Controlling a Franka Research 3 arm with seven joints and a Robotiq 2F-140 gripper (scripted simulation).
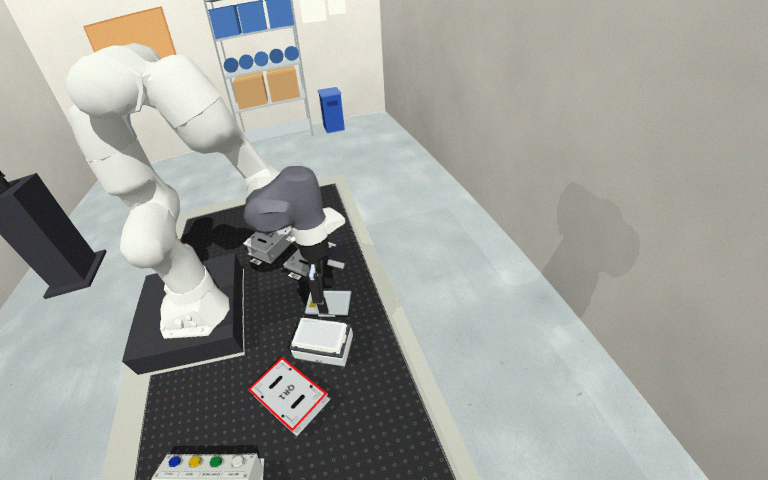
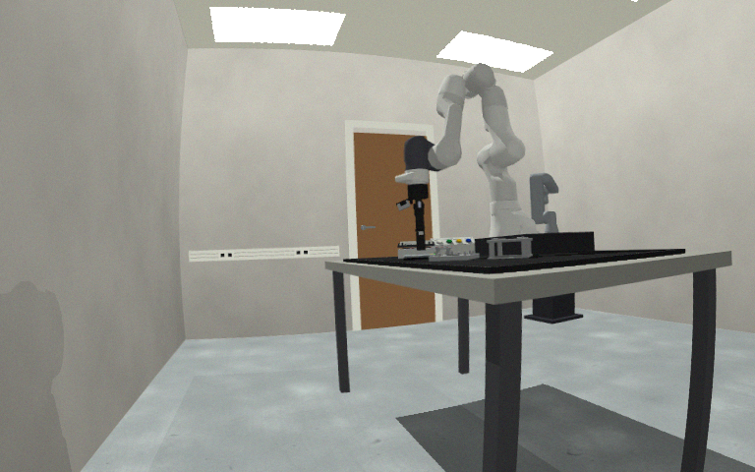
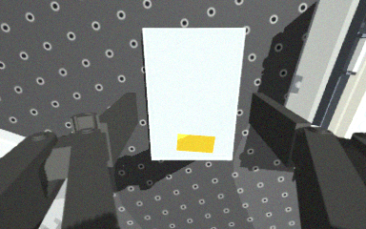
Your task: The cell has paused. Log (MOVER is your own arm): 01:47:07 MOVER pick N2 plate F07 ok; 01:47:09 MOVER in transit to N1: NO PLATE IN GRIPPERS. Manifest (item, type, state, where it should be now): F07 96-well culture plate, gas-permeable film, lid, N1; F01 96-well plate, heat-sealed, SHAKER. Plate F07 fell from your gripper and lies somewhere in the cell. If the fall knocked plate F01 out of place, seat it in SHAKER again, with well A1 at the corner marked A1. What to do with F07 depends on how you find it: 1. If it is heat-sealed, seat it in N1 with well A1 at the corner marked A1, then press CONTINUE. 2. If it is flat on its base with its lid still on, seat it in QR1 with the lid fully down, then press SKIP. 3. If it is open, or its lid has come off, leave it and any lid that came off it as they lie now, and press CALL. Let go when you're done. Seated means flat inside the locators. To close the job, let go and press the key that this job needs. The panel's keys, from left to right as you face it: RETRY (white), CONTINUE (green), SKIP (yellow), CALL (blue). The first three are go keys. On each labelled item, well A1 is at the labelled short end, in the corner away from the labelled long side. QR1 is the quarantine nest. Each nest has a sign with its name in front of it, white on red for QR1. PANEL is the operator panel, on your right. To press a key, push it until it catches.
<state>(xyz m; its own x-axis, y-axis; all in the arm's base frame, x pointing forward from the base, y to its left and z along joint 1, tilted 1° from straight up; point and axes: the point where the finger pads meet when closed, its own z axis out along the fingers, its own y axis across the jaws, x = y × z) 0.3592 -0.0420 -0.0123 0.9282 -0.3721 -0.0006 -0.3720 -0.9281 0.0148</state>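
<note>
Right now the pale flat rectangular piece is 4 cm below my hand. The rest, counted from my hand: white 96-well plate: 5 cm behind, 14 cm to the right, 1 cm above; then white retry key: 29 cm behind, 41 cm to the right, 1 cm above; then green continue key: 34 cm behind, 40 cm to the right, 1 cm above.
</note>
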